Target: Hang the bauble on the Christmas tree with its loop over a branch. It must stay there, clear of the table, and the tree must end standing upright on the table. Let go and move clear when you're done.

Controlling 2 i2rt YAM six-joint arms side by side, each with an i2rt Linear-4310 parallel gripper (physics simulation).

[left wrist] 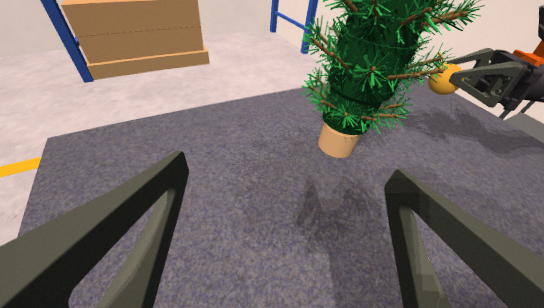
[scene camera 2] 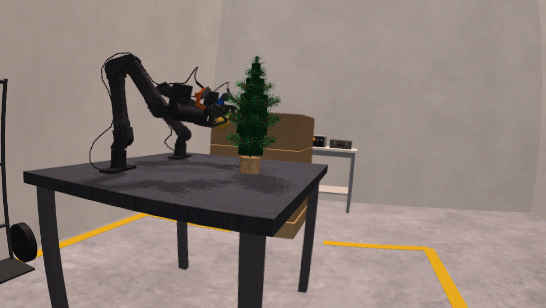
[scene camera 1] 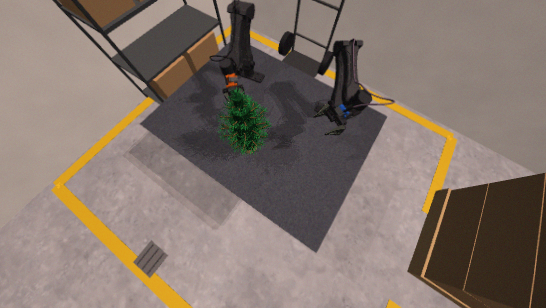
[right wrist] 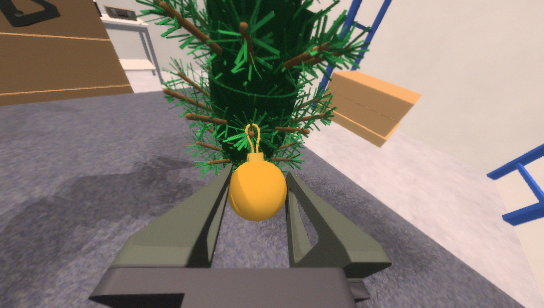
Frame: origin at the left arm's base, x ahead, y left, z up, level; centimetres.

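Where they show: left gripper, fingertip midpoint: (left wrist: 289, 169) (scene camera 2: 232, 111) (scene camera 1: 319, 125) (right wrist: 29, 10); right gripper, fingertip midpoint: (left wrist: 445, 71) (scene camera 2: 224, 120) (right wrist: 260, 172); left arm's base, origin of the base link: (scene camera 2: 180, 157); right arm's base, origin of the base link: (scene camera 2: 118, 170) (scene camera 1: 249, 74).
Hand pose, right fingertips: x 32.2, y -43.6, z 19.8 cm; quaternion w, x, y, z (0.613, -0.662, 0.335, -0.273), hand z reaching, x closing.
Each offset is from my right fingertips to the centre of the thing. "pt": to the spot under its first point. Level surfaces: height alone.
The green Christmas tree @(dx +9.2, dy +9.1, dz +3.4 cm) (scene camera 1: 244, 124) (scene camera 2: 253, 111) (left wrist: 378, 60) (right wrist: 254, 75) stands upright on its wooden base on the dark table @(dz -19.8 cm) (scene camera 1: 300, 200) (scene camera 2: 200, 186). My right gripper (left wrist: 445, 71) (right wrist: 260, 172) is shut on the orange-yellow bauble @(dx -0.6, dy -0.3, dz -1.0 cm) (scene camera 2: 221, 123) (left wrist: 443, 80) (right wrist: 257, 191), holding it above the table beside the tree. Its loop @(pt dx +1.0, dy +2.0, dz +2.1 cm) (right wrist: 253, 137) points up; in the right wrist view a branch tip shows within the loop's outline, but whether it passes through is unclear. My left gripper (scene camera 1: 322, 123) (left wrist: 289, 169) is open and empty, apart from the tree.
Off the table stand a shelf unit (scene camera 1: 106, 33) with boxes, a hand truck (scene camera 1: 302, 62), a large brown crate (scene camera 1: 492, 235) (scene camera 2: 300, 132) and a side table (scene camera 2: 351, 175). Another brown box (left wrist: 135, 32) (right wrist: 370, 107) shows in both wrist views.
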